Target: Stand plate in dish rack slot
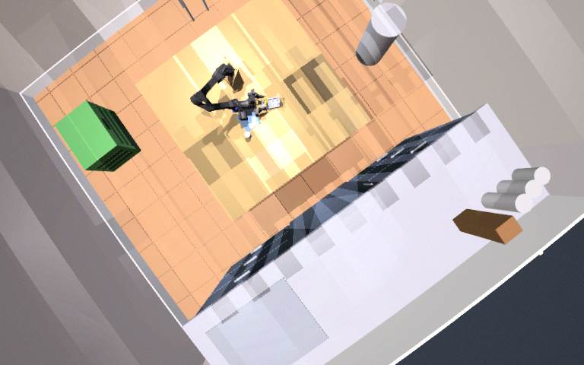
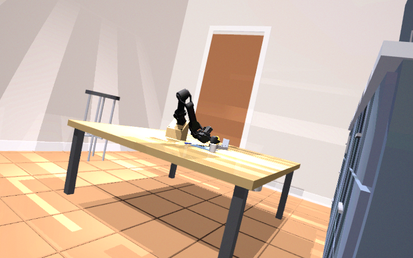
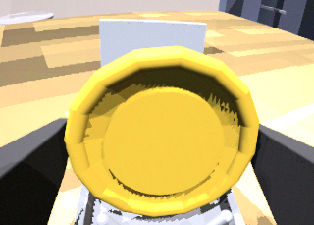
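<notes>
Right now my gripper tip is 1 cm to the left of the yellow plate. Round my gripper tip: dish rack: 1 cm ahead, 2 cm to the left, 3 cm below; then blue mat: 1 cm behind, 18 cm to the right, 5 cm below; then white mug: 8 cm ahead, 27 cm to the right, 3 cm below.
</notes>
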